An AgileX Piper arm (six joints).
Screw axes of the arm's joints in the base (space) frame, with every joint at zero. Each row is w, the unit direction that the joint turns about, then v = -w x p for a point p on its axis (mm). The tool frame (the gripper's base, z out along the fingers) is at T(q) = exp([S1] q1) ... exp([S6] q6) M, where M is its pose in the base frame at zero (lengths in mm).
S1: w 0 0 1 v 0.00 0.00 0.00
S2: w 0 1 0 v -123.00 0.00 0.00
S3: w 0 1 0 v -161.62 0.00 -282.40
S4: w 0.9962 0 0.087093 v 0.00 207.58 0.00
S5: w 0 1 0 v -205.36 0.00 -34.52
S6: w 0.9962 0 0.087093 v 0.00 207.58 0.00
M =
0.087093 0 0.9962 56.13
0 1 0 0.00
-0.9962 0 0.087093 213.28
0 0 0 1
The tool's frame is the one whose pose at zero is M.
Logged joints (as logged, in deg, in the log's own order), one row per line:
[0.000 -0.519 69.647 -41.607 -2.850 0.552]
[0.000 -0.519 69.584 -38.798 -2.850 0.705]
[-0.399 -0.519 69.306 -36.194 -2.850 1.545]
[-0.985 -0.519 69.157 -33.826 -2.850 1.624]
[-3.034 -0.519 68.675 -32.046 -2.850 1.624]
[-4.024 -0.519 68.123 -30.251 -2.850 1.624]
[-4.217 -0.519 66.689 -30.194 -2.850 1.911]
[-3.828 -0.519 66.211 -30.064 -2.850 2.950]
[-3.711 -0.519 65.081 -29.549 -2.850 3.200]
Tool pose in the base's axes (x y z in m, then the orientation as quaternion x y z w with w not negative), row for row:
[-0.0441 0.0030 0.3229 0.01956 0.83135 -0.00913 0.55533]
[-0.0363 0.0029 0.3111 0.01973 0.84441 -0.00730 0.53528]
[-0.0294 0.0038 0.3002 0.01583 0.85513 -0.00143 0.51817]
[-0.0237 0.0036 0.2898 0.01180 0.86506 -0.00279 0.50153]
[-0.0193 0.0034 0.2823 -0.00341 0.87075 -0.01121 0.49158]
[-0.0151 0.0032 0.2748 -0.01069 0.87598 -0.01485 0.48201]
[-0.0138 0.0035 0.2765 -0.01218 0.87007 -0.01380 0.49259]
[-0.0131 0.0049 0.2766 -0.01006 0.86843 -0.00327 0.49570]
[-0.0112 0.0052 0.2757 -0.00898 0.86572 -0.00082 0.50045]
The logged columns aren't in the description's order. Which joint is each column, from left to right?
Columns, left to right: q6, q2, q5, q3, q1, q4.
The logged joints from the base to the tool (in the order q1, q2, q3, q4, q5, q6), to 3 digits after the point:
[-2.850 -0.519 -41.607 0.552 69.647 0.000]
[-2.850 -0.519 -38.798 0.705 69.584 0.000]
[-2.850 -0.519 -36.194 1.545 69.306 -0.399]
[-2.850 -0.519 -33.826 1.624 69.157 -0.985]
[-2.850 -0.519 -32.046 1.624 68.675 -3.034]
[-2.850 -0.519 -30.251 1.624 68.123 -4.024]
[-2.850 -0.519 -30.194 1.911 66.689 -4.217]
[-2.850 -0.519 -30.064 2.950 66.211 -3.828]
[-2.850 -0.519 -29.549 3.200 65.081 -3.711]

